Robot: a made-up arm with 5 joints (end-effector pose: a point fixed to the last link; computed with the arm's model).
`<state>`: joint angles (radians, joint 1 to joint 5).
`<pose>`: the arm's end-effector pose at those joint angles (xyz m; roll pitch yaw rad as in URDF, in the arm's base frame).
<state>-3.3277 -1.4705 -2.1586 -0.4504 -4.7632</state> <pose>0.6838 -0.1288 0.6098 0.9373 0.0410 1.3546</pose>
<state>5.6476 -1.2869 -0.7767 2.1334 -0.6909</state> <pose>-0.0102 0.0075 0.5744 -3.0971 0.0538 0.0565</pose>
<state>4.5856 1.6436 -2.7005 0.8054 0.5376</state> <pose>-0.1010 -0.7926 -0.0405 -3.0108 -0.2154 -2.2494</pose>
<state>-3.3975 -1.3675 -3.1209 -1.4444 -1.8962</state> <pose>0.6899 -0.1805 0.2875 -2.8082 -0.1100 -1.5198</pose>
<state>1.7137 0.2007 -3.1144 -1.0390 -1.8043</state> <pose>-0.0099 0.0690 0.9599 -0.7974 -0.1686 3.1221</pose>
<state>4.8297 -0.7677 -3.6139 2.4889 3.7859</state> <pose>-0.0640 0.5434 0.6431 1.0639 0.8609 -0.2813</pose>
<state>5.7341 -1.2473 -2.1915 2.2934 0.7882</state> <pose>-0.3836 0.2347 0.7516 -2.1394 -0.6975 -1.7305</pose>
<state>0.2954 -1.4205 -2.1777 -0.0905 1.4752</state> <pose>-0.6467 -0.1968 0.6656 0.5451 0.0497 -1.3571</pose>
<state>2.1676 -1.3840 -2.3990 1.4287 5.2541</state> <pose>0.3590 -0.5284 0.6798 0.7103 -0.3739 -2.1432</pose>
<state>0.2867 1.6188 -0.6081 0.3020 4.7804</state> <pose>0.0556 0.0164 -0.2049 -1.8295 0.0658 1.8401</pose>
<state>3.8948 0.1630 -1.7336 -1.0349 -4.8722</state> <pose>-0.3596 -0.3372 0.7384 -0.5305 -0.0814 2.1863</pose>
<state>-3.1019 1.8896 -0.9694 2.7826 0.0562</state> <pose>-0.0848 -0.0034 -0.1855 -0.0353 -0.5602 0.1060</pose>
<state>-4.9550 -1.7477 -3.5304 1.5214 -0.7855</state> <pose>-0.1750 -0.7071 -0.0292 -0.4634 0.4203 -2.6995</pose>
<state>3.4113 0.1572 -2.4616 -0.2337 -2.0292</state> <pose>-0.3319 -0.0918 0.9667 0.5536 0.2539 -1.6870</pose>
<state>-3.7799 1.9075 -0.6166 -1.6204 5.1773</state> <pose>-0.0529 0.0392 -0.2033 2.8449 -0.1456 -2.6522</pose>
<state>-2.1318 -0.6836 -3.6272 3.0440 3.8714</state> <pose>0.2583 0.4111 0.6488 2.0106 0.7911 -0.2381</pose>
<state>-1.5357 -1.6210 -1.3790 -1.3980 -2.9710</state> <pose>-0.0170 0.4856 0.6196 -0.4812 -1.2145 -1.0274</pose>
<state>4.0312 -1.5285 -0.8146 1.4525 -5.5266</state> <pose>0.0568 0.0701 0.6200 -2.4380 -0.6009 3.0481</pose>
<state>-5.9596 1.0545 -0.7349 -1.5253 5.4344</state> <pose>0.3813 0.1279 -0.0158 2.0419 -0.6653 1.5897</pose>
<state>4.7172 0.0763 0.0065 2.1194 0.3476</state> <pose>0.0004 -0.0749 0.2077 0.4359 0.8617 2.1261</pose>
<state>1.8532 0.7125 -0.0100 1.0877 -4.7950</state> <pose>-0.0154 0.0532 0.0838 1.3507 0.0806 0.2644</pose>
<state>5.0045 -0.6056 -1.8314 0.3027 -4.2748</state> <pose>0.0131 -0.0436 0.9775 -0.9617 0.3664 -2.6046</pose>
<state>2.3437 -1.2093 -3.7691 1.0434 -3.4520</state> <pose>0.5186 -0.5317 0.2456 0.3009 -0.7460 1.9148</pose>
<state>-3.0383 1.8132 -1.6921 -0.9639 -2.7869</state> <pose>-0.4645 -0.0482 -0.3287 2.7700 0.7755 -0.4046</pose>
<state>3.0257 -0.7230 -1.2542 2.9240 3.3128</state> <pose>-0.0882 0.0103 0.6950 -2.9092 -0.9268 -0.4036</pose>
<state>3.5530 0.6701 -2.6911 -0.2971 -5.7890</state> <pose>-0.5509 -0.2404 0.7817 -0.4731 -0.7020 1.0817</pose>
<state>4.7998 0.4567 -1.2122 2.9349 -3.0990</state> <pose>0.0409 -0.4669 0.3065 -0.0610 -0.9609 -1.4090</pose>
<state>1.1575 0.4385 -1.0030 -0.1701 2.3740</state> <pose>0.2296 0.5236 0.2456 -2.5814 0.5033 -1.0689</pose>
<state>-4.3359 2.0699 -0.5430 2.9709 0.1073</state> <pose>0.0069 -0.0176 -0.0691 -0.4567 -1.3312 -0.7260</pose>
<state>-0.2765 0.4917 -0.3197 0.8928 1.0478</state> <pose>0.2217 -0.0629 0.0633 2.1398 0.4521 -1.5748</pose>
